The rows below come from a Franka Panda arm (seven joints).
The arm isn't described. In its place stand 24 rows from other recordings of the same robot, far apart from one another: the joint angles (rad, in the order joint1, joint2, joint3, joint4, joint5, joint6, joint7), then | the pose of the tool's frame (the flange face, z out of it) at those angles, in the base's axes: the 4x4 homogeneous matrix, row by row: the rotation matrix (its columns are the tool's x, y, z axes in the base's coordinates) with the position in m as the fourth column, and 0 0 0 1 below.
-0.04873, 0.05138, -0.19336, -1.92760, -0.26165, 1.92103, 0.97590 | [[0.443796, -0.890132, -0.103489, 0.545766], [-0.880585, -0.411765, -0.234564, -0.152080], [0.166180, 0.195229, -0.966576, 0.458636], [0, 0, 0, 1]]
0.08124, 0.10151, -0.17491, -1.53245, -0.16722, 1.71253, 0.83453 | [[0.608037, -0.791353, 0.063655, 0.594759], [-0.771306, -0.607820, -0.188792, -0.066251], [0.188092, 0.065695, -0.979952, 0.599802], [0, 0, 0, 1]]
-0.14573, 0.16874, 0.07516, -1.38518, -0.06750, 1.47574, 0.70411 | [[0.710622, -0.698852, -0.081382, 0.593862], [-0.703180, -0.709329, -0.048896, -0.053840], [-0.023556, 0.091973, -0.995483, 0.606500], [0, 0, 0, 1]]
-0.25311, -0.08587, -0.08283, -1.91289, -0.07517, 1.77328, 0.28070 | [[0.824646, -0.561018, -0.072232, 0.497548], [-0.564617, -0.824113, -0.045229, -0.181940], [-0.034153, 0.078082, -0.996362, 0.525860], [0, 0, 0, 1]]
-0.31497, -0.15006, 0.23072, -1.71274, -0.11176, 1.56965, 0.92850 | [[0.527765, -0.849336, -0.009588, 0.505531], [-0.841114, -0.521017, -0.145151, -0.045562], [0.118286, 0.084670, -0.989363, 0.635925], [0, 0, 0, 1]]
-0.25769, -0.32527, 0.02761, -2.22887, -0.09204, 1.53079, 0.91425 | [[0.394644, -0.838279, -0.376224, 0.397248], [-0.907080, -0.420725, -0.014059, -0.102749], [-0.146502, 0.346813, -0.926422, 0.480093], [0, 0, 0, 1]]
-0.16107, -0.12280, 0.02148, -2.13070, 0.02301, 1.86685, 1.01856 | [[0.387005, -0.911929, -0.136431, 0.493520], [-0.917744, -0.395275, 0.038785, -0.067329], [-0.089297, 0.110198, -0.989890, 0.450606], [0, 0, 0, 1]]
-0.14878, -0.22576, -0.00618, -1.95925, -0.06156, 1.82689, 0.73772 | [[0.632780, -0.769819, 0.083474, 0.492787], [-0.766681, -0.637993, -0.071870, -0.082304], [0.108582, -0.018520, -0.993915, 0.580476], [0, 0, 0, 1]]
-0.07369, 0.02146, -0.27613, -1.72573, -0.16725, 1.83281, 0.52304 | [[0.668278, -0.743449, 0.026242, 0.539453], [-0.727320, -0.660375, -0.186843, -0.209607], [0.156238, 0.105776, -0.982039, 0.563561], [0, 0, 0, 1]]
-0.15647, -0.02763, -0.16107, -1.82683, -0.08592, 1.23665, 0.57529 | [[0.508359, -0.678439, -0.530370, 0.456078], [-0.760609, -0.642533, 0.092873, -0.162416], [-0.403789, 0.356191, -0.842664, 0.507367], [0, 0, 0, 1]]
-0.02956, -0.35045, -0.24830, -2.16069, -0.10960, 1.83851, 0.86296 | [[0.454223, -0.890785, 0.013567, 0.432313], [-0.890416, -0.454425, -0.025637, -0.143541], [0.029002, -0.000435, -0.999579, 0.537215], [0, 0, 0, 1]]
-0.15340, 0.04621, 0.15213, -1.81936, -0.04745, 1.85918, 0.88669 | [[0.641476, -0.767123, -0.005599, 0.575655], [-0.766705, -0.640846, -0.038471, -0.005706], [0.025924, 0.028971, -0.999244, 0.505033], [0, 0, 0, 1]]
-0.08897, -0.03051, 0.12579, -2.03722, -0.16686, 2.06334, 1.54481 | [[0.132080, -0.988972, 0.067005, 0.549934], [-0.978956, -0.140754, -0.147759, 0.011969], [0.155561, -0.046079, -0.986751, 0.462730], [0, 0, 0, 1]]
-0.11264, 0.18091, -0.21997, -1.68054, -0.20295, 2.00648, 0.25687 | [[0.865092, -0.496065, 0.074395, 0.596120], [-0.463683, -0.847409, -0.258641, -0.209059], [0.191346, 0.189252, -0.963105, 0.509047], [0, 0, 0, 1]]
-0.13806, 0.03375, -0.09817, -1.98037, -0.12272, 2.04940, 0.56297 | [[0.734981, -0.677998, 0.011041, 0.550045], [-0.672362, -0.730790, -0.117796, -0.138826], [0.087934, 0.079154, -0.992976, 0.452500], [0, 0, 0, 1]]
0.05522, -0.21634, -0.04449, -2.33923, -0.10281, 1.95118, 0.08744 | [[0.985661, -0.020602, -0.167477, 0.451644], [-0.035743, -0.995488, -0.087899, -0.002245], [-0.164910, 0.092625, -0.981950, 0.407864], [0, 0, 0, 1]]
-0.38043, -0.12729, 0.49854, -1.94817, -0.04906, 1.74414, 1.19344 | [[0.482005, -0.872634, -0.078624, 0.512502], [-0.873665, -0.471910, -0.118365, 0.066062], [0.066186, 0.125743, -0.989853, 0.520500], [0, 0, 0, 1]]
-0.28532, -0.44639, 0.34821, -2.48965, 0.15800, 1.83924, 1.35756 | [[0.163376, -0.961695, -0.220118, 0.383642], [-0.985827, -0.167763, 0.001257, 0.037422], [-0.038136, 0.216793, -0.975472, 0.418758], [0, 0, 0, 1]]
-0.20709, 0.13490, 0.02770, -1.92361, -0.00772, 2.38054, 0.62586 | [[0.654462, -0.689110, 0.311137, 0.609410], [-0.710585, -0.701190, -0.058322, -0.111207], [0.258357, -0.182919, -0.948574, 0.454352], [0, 0, 0, 1]]
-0.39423, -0.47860, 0.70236, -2.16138, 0.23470, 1.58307, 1.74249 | [[0.031032, -0.984468, -0.172798, 0.384718], [-0.994111, -0.012441, -0.107648, 0.185125], [0.103826, 0.175121, -0.979057, 0.520290], [0, 0, 0, 1]]
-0.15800, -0.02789, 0.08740, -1.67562, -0.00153, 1.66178, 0.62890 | [[0.765143, -0.643716, 0.013629, 0.551041], [-0.643716, -0.765248, -0.004932, -0.038491], [0.013604, -0.005000, -0.999895, 0.598108], [0, 0, 0, 1]]
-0.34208, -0.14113, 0.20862, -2.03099, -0.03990, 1.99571, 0.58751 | [[0.754684, -0.649447, 0.093117, 0.522677], [-0.644676, -0.760406, -0.078582, -0.068308], [0.121842, -0.000726, -0.992549, 0.516691], [0, 0, 0, 1]]
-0.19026, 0.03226, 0.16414, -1.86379, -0.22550, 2.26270, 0.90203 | [[0.613514, -0.702541, 0.360606, 0.603125], [-0.694578, -0.697339, -0.176859, -0.022740], [0.375716, -0.141964, -0.915797, 0.534159], [0, 0, 0, 1]]
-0.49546, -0.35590, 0.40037, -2.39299, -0.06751, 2.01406, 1.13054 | [[0.348023, -0.934810, -0.070785, 0.434004], [-0.924902, -0.330041, -0.188759, -0.040859], [0.153092, 0.131161, -0.979469, 0.438353], [0, 0, 0, 1]]
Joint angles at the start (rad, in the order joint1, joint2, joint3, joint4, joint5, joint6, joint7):
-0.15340, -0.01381, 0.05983, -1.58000, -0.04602, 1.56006, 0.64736
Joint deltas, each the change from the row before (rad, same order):
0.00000, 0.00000, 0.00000, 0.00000, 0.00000, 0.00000, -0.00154
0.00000, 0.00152, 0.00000, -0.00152, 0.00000, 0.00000, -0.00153
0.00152, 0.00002, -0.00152, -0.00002, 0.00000, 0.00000, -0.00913
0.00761, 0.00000, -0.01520, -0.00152, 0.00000, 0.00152, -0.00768
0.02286, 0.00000, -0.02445, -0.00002, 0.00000, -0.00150, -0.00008
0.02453, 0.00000, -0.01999, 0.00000, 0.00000, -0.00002, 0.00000
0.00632, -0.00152, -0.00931, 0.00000, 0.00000, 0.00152, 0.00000
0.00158, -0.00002, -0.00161, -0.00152, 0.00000, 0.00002, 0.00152
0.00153, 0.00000, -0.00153, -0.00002, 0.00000, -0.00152, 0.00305
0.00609, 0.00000, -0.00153, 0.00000, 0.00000, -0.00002, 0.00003
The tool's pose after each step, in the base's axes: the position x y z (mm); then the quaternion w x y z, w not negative. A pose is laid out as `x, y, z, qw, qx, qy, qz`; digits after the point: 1 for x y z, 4 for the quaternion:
546.2, -56.0, 626.9, 0.0234, 0.9321, -0.3614, 0.0034
546.7, -56.1, 625.4, 0.0237, 0.9324, -0.3607, 0.0019
546.7, -56.1, 625.4, 0.0237, 0.9340, -0.3564, 0.0018
546.3, -60.3, 624.8, 0.0237, 0.9341, -0.3563, 0.0016
546.1, -61.2, 624.7, 0.0237, 0.9338, -0.3570, 0.0008
546.3, -58.8, 624.7, 0.0236, 0.9346, -0.3549, 0.0008
545.9, -60.5, 625.6, 0.0231, 0.9341, -0.3563, 0.0022
545.8, -60.5, 624.9, 0.0233, 0.9338, -0.3570, 0.0015
545.7, -60.5, 624.8, 0.0235, 0.9332, -0.3585, 0.0008
545.9, -58.0, 624.8, 0.0235, 0.9341, -0.3563, 0.0009

